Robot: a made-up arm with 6 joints.
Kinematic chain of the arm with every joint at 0, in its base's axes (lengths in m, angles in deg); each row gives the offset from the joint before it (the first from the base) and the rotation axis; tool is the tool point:
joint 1: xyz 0 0 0.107 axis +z
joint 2: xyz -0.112 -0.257 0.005 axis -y
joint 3: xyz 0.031 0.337 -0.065 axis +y
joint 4: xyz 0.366 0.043 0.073 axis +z
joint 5: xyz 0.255 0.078 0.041 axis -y
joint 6: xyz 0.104 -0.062 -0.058 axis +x
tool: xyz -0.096 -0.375 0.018
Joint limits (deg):
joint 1: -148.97..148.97
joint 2: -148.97..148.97
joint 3: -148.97..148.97
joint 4: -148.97..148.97
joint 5: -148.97..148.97
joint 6: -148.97..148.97
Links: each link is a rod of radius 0.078 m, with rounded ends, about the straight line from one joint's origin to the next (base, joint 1, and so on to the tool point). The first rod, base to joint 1, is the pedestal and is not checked.
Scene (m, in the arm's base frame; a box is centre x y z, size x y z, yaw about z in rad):
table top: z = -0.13
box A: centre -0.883 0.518 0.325 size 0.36 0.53 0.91 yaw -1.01
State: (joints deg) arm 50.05 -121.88 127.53 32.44 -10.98 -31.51
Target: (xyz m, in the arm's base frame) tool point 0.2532 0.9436 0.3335
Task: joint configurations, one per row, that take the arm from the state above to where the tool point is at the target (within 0.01 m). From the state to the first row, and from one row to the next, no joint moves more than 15 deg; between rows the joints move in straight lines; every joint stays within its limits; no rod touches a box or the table.
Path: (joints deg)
1: 40.92 -128.34 132.10 40.30 -12.33 -43.55
2: 31.80 -134.81 136.67 48.15 -13.67 -55.59
3: 22.67 -141.27 141.24 56.01 -15.02 -67.63
4: 13.55 -147.74 145.81 63.87 -16.37 -79.67
5: -0.84 -141.56 141.21 66.00 -20.03 -77.12
6: -15.24 -135.39 136.61 68.13 -23.68 -74.57
7: -29.63 -129.21 132.02 70.26 -27.34 -72.02
8: -44.02 -123.04 127.42 72.39 -30.99 -69.47
9: -58.41 -116.87 122.82 74.53 -34.65 -66.92
10: -72.80 -110.69 118.22 76.66 -38.31 -64.37

